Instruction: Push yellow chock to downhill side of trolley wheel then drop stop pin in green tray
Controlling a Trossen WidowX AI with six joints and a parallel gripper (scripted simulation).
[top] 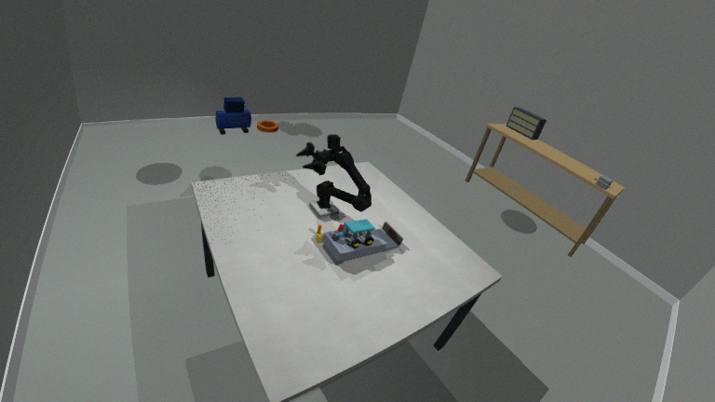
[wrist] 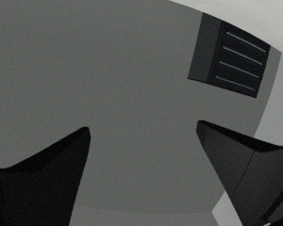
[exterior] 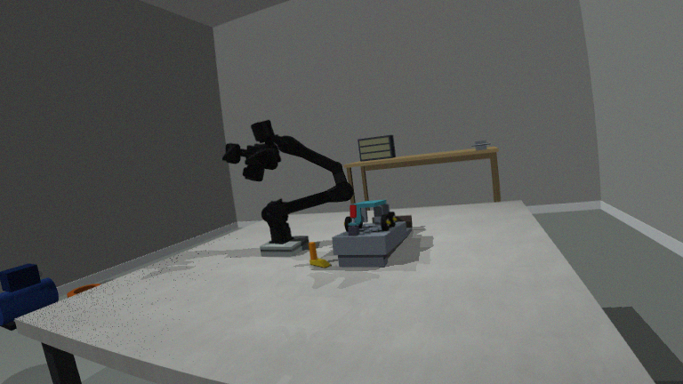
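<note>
Now: the yellow chock 31 cm below my gripper tip, 20 cm ahead of it and 8 cm to the left of it. Round my gripper tip: grey ramp: 31 cm ahead, 29 cm below, 22 cm to the left; then teal trolley: 32 cm ahead, 22 cm below, 21 cm to the left; then red-headed stop pin: 31 cm ahead, 20 cm below, 12 cm to the left.
</note>
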